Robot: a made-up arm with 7 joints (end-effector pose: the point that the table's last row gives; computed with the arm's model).
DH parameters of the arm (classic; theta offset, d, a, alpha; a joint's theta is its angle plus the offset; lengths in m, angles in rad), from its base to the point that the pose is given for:
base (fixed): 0 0.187 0 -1.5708
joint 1: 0 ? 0.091 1.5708
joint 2: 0 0.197 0.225 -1.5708
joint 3: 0 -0.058 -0.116 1.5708
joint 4: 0 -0.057 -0.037 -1.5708
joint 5: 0 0.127 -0.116 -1.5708
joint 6: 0 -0.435 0.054 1.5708
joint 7: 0 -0.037 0.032 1.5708
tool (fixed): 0 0.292 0 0
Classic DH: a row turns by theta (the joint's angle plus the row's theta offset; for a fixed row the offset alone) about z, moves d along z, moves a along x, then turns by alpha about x.
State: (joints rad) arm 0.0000 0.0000 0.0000 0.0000 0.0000 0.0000 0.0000
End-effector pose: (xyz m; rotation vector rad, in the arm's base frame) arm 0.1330 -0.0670 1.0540 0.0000 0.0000 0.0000
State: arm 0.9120 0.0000 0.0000 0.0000 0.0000 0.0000 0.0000
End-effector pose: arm 0.7670 -0.0670 0.6126 0.0000 0.9120 0.0000
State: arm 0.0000 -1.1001 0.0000 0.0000 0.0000 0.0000 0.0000
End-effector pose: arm 0.1386 -0.1219 1.0540 0.0000 0.0000 -1.1001
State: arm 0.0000 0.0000 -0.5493 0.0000 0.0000 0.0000 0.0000
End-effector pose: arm -0.1899 -0.0670 0.8599 0.0000 -0.5493 0.0000
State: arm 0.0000 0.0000 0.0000 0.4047 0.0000 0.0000 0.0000
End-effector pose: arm 0.1030 -0.1006 1.0540 0.0000 0.0000 0.4047
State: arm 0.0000 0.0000 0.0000 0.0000 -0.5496 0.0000 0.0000
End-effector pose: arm -0.2423 -0.0670 0.9313 0.0000 -0.5496 0.0000
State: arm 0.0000 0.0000 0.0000 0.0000 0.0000 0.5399 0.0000
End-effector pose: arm 0.1017 -0.1059 1.0540 0.0000 0.0000 -0.5399
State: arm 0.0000 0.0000 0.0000 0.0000 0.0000 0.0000 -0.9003
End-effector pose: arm -0.1079 -0.0670 0.9685 0.0000 -0.9003 0.0000
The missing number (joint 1, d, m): -0.099
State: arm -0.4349 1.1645 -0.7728 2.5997 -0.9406 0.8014 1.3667
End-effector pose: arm 0.0020 0.0461 0.8403 -1.9635 -0.1260 2.3993
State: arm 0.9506 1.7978 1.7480 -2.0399 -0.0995 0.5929 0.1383
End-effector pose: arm -0.0035 0.7419 0.3815 -1.4074 -0.2576 0.0784
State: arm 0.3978 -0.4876 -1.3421 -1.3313 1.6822 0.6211 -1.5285
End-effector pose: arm 0.1156 -0.5397 0.6430 -0.0323 -0.4482 -1.7111
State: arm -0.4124 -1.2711 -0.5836 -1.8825 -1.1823 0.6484 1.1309
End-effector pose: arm 0.3158 0.0035 0.7375 -0.7024 1.3078 2.1412
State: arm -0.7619 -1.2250 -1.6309 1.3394 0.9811 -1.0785 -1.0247
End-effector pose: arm 0.0909 0.1905 0.5356 -0.9675 -0.6548 0.3592
